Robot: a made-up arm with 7 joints. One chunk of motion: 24 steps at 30 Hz.
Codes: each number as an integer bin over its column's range. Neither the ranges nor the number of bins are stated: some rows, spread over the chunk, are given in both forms.
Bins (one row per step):
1: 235 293 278 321 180 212 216
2: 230 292 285 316 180 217 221
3: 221 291 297 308 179 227 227
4: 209 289 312 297 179 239 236
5: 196 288 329 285 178 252 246
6: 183 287 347 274 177 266 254
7: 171 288 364 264 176 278 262
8: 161 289 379 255 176 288 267
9: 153 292 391 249 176 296 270
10: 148 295 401 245 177 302 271
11: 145 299 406 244 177 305 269
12: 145 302 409 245 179 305 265
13: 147 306 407 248 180 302 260
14: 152 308 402 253 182 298 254
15: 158 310 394 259 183 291 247
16: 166 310 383 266 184 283 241
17: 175 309 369 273 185 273 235
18: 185 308 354 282 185 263 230
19: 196 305 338 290 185 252 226
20: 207 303 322 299 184 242 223
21: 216 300 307 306 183 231 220
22: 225 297 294 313 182 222 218
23: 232 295 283 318 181 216 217
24: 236 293 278 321 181 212 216
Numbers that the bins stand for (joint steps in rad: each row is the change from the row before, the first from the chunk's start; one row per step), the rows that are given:
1: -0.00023 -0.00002 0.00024 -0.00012 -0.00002 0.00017 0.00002
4: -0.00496 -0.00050 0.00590 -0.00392 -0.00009 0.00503 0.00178
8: -0.01370 -0.00050 0.01704 -0.01058 -0.00029 0.01385 0.00451
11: -0.01661 0.00069 0.02153 -0.01232 -0.00022 0.01691 0.00469
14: -0.01534 0.00177 0.02087 -0.01090 0.00011 0.01565 0.00337
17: -0.01115 0.00189 0.01538 -0.00773 0.00031 0.01115 0.00169
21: -0.00369 0.00081 0.00507 -0.00250 0.00018 0.00359 0.00037
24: -0.00005 -0.00002 0.00024 -0.00012 0.00004 0.00017 0.00002
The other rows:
2: -0.00114 -0.00014 0.00141 -0.00091 -0.00002 0.00107 0.00046
3: -0.00278 -0.00026 0.00340 -0.00218 -0.00009 0.00287 0.00099
5: -0.00733 -0.00062 0.00873 -0.00582 -0.00016 0.00737 0.00266
6: -0.00969 -0.00074 0.01172 -0.00757 -0.00022 0.00989 0.00337
7: -0.01188 -0.00062 0.01455 -0.00915 -0.00029 0.01205 0.00407
9: -0.01515 -0.00014 0.01904 -0.01153 -0.00029 0.01529 0.00478
10: -0.01606 0.00022 0.02070 -0.01216 -0.00022 0.01637 0.00486
12: -0.01661 0.00105 0.02203 -0.01216 -0.00009 0.01691 0.00434
13: -0.01625 0.00153 0.02170 -0.01169 -0.00002 0.01637 0.00390
15: -0.01424 0.00201 0.01954 -0.00995 0.00018 0.01439 0.00275
16: -0.01279 0.00201 0.01771 -0.00884 0.00024 0.01295 0.00222
18: -0.00933 0.00177 0.01288 -0.00630 0.00031 0.00935 0.00125
19: -0.00733 0.00141 0.01022 -0.00503 0.00031 0.00737 0.00090
20: -0.00533 0.00117 0.00756 -0.00360 0.00024 0.00557 0.00064
22: -0.00205 0.00045 0.00290 -0.00139 0.00011 0.00197 0.00020
23: -0.00078 0.00022 0.00107 -0.00059 0.00004 0.00089 0.00011

